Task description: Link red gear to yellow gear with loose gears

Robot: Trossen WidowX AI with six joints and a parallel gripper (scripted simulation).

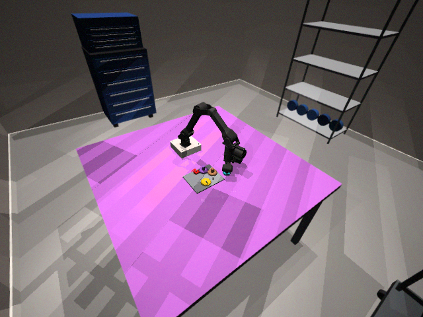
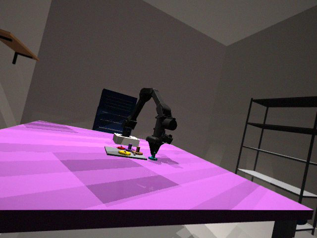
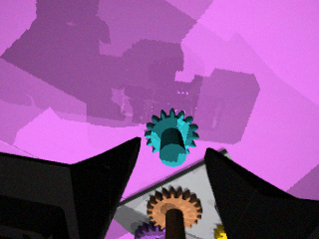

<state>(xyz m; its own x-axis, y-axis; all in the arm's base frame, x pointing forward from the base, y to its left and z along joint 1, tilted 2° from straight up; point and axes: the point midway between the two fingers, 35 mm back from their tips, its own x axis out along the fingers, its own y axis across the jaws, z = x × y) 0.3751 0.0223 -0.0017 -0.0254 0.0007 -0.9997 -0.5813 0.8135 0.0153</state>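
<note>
Now: gripper tip 10 mm above the cyan gear. The rest, counted from my gripper tip: yellow gear 160 mm to the right, 40 mm behind, 10 mm below; purple gear 120 mm behind, 100 mm to the right; brown gear 70 mm to the right, 70 mm behind.
</note>
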